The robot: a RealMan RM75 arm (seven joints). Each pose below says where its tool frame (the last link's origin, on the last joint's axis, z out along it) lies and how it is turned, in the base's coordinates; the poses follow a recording.
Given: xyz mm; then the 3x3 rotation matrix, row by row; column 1 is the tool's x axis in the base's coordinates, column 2 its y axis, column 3 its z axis. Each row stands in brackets.
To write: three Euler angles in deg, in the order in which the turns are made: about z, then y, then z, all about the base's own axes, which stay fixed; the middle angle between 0 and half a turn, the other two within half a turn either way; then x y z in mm. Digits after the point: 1 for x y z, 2 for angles.
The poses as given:
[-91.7 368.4 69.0], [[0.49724 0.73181 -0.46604], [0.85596 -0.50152 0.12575], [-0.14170 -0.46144 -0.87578]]
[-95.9 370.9 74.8], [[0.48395 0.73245 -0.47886], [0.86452 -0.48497 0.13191], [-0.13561 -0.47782 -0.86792]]
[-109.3 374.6 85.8], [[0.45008 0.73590 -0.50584], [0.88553 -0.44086 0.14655], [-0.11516 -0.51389 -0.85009]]
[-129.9 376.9 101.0], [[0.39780 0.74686 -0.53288], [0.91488 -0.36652 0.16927], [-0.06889 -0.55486 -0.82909]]
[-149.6 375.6 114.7], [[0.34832 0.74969 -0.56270], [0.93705 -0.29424 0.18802], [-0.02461 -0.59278 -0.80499]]
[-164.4 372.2 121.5], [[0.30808 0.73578 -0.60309], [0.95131 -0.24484 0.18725], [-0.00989 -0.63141 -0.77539]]
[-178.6 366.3 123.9], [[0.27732 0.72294 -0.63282], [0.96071 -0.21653 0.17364], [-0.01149 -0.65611 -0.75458]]
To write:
-72.93 151.14 164.90 -91.7 368.4 69.0
-74.16 150.22 164.60 -95.9 370.9 74.8
-77.37 148.22 163.84 -109.3 374.6 85.8
-82.92 146.01 162.38 -129.9 376.9 101.0
-87.62 143.61 161.52 -149.6 375.6 114.7
-89.10 140.84 162.75 -164.4 372.2 121.5
-89.00 138.99 164.66 -178.6 366.3 123.9

